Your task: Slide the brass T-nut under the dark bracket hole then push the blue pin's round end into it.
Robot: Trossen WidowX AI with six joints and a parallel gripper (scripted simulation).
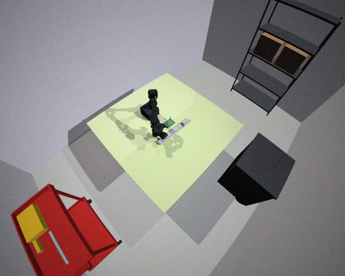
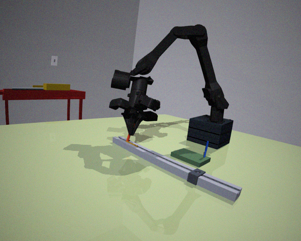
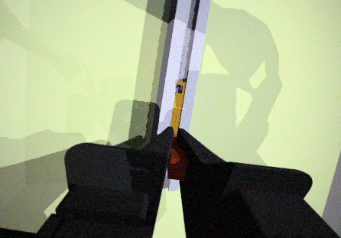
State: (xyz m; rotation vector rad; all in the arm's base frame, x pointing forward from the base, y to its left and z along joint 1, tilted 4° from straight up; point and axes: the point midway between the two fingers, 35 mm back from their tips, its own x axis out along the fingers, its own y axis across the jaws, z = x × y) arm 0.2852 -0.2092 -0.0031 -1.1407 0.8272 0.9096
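My gripper tip is now 20 mm to the right of the brass T-nut. From my gripper tip the other things lie so: green tray: 220 mm to the left, 70 mm behind, 40 mm below; then blue pin: 240 mm to the left, 80 mm behind, 20 mm below.
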